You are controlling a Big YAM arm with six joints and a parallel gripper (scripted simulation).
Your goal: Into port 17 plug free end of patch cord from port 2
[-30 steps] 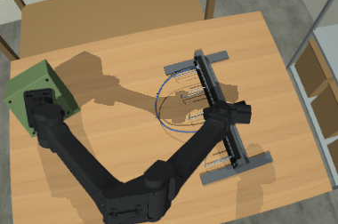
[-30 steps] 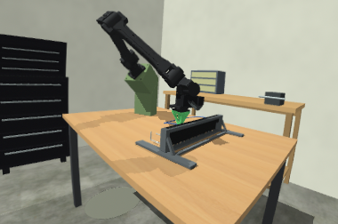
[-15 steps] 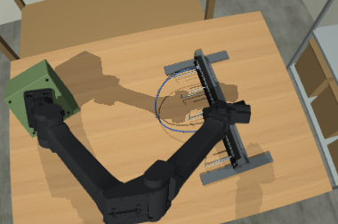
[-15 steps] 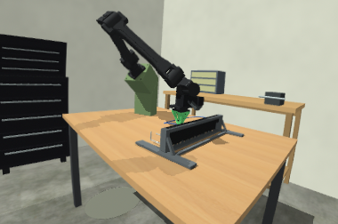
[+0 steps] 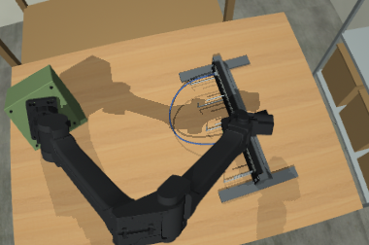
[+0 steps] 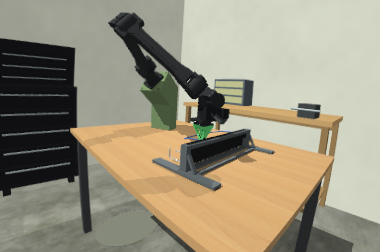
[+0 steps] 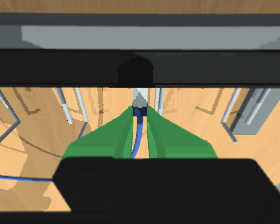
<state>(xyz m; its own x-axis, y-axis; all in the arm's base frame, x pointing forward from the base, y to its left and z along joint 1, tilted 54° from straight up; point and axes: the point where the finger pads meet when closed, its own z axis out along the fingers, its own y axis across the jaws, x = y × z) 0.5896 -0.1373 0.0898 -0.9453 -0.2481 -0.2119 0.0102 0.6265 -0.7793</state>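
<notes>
My gripper is now 20 mm short of the plug.
</notes>
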